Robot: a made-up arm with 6 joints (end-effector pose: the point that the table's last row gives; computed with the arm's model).
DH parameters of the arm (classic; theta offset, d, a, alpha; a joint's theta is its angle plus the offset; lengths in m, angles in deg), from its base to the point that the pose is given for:
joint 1: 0 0.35 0 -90
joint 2: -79.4 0 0.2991 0
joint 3: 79.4 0 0.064 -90
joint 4: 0 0.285 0 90
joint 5: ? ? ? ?
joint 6: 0 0.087 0 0
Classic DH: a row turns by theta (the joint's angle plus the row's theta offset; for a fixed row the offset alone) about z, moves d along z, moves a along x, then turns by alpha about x.
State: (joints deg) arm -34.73 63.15 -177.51 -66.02 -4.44 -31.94
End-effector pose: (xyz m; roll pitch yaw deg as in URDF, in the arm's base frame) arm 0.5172 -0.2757 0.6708 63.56 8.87 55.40
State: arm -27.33 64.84 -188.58 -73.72 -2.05 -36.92
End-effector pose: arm 0.5201 -0.1920 0.7002 53.67 18.01 52.25
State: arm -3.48 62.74 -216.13 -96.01 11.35 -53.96
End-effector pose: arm 0.4081 0.0246 0.8051 22.51 16.48 27.18
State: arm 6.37 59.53 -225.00 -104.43 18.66 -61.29
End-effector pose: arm 0.3199 0.0714 0.8422 19.75 5.32 19.27
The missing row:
joint 5: 0 0 0.068 -90
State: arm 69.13 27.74 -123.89 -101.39 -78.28 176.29
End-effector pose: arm 0.0573 0.4228 0.6541 -100.04 -11.98 58.17
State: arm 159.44 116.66 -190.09 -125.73 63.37 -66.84
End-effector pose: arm -0.5792 0.2582 0.1470 -23.12 66.11 82.97
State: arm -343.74 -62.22 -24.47 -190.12 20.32 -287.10
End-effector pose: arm 0.1522 0.0383 0.5441 71.30 26.39 101.36
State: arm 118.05 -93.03 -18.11 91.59 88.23 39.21
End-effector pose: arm -0.0802 -0.0299 0.5796 -87.77 18.10 117.67
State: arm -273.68 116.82 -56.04 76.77 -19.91 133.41
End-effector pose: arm 0.0896 -0.0265 -0.0740 -132.85 -39.20 -130.34
